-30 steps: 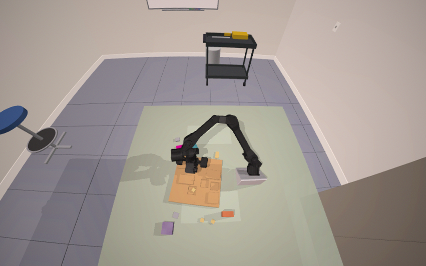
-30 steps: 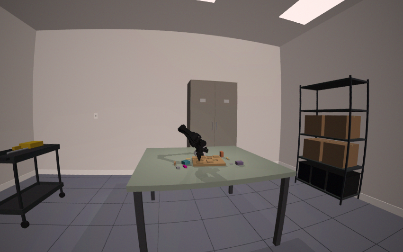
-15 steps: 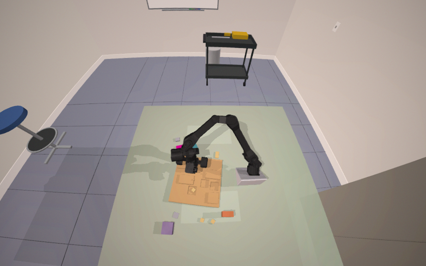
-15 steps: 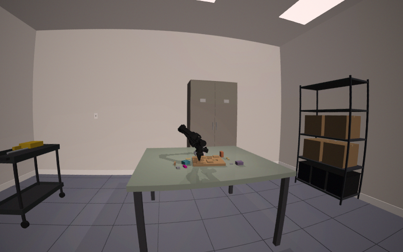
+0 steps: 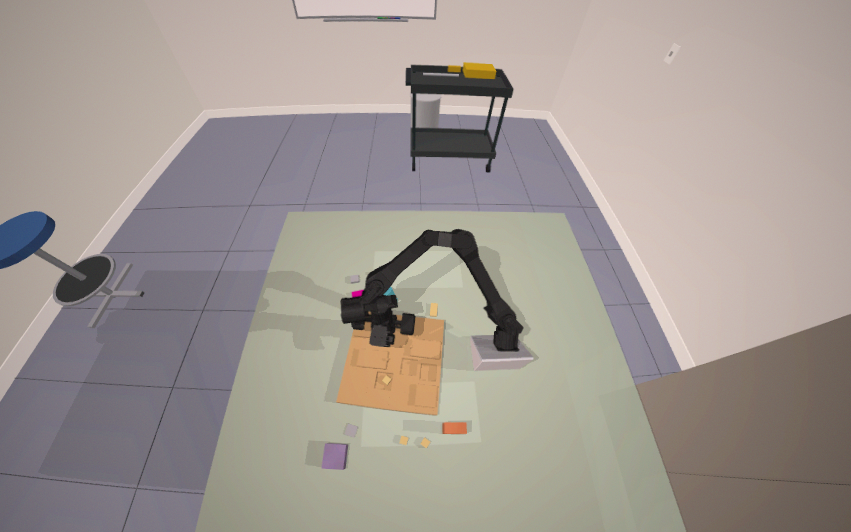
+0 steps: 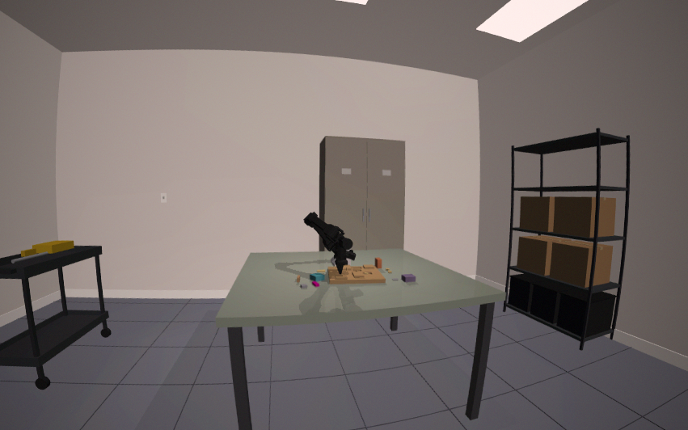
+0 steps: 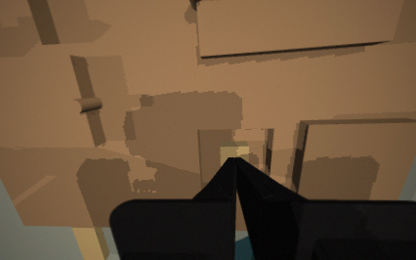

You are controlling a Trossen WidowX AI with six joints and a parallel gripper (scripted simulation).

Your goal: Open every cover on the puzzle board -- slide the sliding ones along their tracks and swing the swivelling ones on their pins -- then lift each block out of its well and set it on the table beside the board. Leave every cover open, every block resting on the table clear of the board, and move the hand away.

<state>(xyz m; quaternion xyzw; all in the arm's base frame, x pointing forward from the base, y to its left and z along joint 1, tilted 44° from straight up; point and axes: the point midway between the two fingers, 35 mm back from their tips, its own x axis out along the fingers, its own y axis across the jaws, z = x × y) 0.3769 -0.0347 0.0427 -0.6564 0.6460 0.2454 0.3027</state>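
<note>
Now: the teal block 1 cm ahead of my gripper tip, 13 cm to the right of it and 1 cm below it. The rest, counted from my gripper tip: orange stick: 3 cm ahead, 23 cm to the right, 1 cm below; then orange block: 21 cm behind, 28 cm to the left, 1 cm above; then magenta bar: 11 cm ahead, 15 cm to the right, 2 cm below.
</note>
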